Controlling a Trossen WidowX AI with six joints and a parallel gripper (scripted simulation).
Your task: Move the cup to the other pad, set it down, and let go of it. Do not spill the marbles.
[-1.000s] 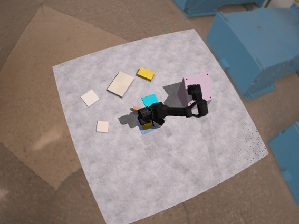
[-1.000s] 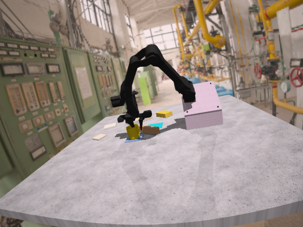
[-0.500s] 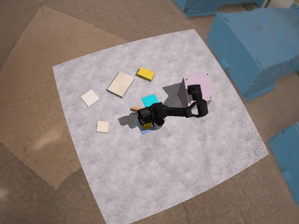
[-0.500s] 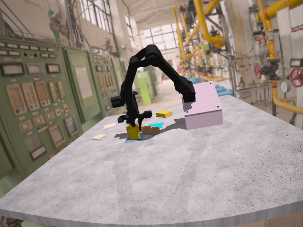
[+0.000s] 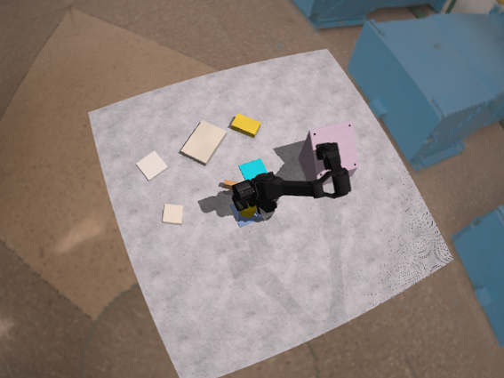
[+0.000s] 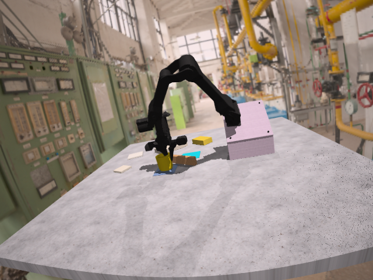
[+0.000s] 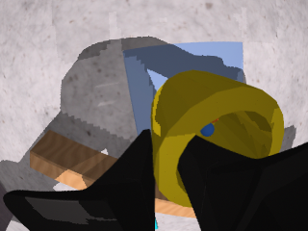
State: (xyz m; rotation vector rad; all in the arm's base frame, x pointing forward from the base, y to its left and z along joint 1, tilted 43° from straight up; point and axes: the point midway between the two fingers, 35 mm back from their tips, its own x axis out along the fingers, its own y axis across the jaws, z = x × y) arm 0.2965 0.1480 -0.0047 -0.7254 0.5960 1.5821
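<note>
My gripper tip is now 3 cm short of the blue pad and 5 cm above it. Round my gripper tip: wooden bar 1 cm behind, 7 cm to the right, 3 cm below; then cream slab 12 cm ahead, 34 cm to the right, 3 cm below; then yellow block 8 cm behind, 38 cm to the right, 3 cm below.
</note>
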